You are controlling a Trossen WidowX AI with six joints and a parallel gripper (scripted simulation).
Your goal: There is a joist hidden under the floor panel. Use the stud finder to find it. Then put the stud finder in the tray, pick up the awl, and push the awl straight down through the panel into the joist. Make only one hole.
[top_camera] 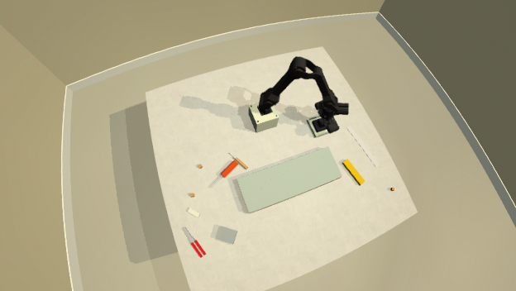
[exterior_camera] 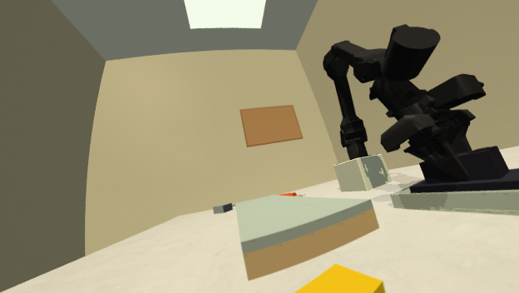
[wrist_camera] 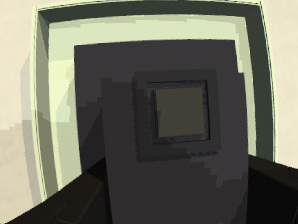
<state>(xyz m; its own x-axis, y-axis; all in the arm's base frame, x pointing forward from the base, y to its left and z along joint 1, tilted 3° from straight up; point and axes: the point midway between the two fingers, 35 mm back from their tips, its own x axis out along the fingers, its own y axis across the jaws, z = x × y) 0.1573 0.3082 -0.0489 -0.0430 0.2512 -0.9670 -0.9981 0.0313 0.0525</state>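
The stud finder lies 2 cm above my gripper tip and 1 cm to the left of it. From my gripper tip the other things lie so: white strip 21 cm ahead, 17 cm to the left, 3 cm below; then tray 2 cm below, 1 cm to the right; then yellow bar 32 cm ahead, 2 cm to the left, 2 cm below.
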